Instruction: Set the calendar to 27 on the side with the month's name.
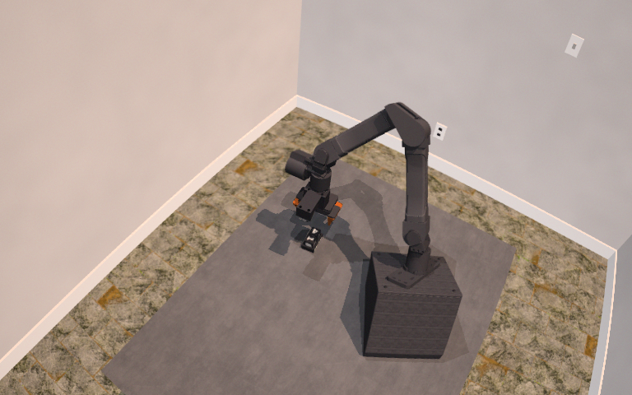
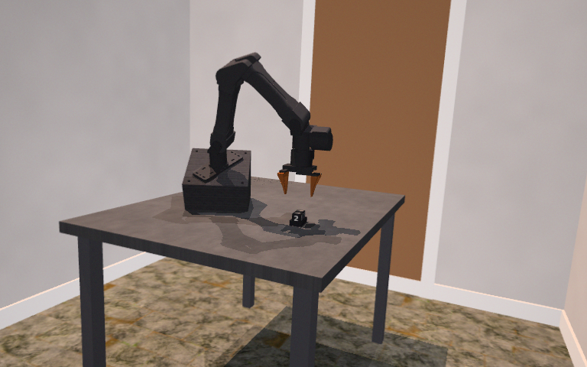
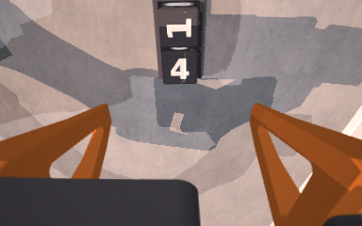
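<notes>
My gripper is now 80 mm above the black cube. The rest, counted from my hand: black digit cube: 80 mm below, 30 mm to the left, 10 mm behind; black tray: 100 mm below, 20 mm to the left, 10 mm behind.
</notes>
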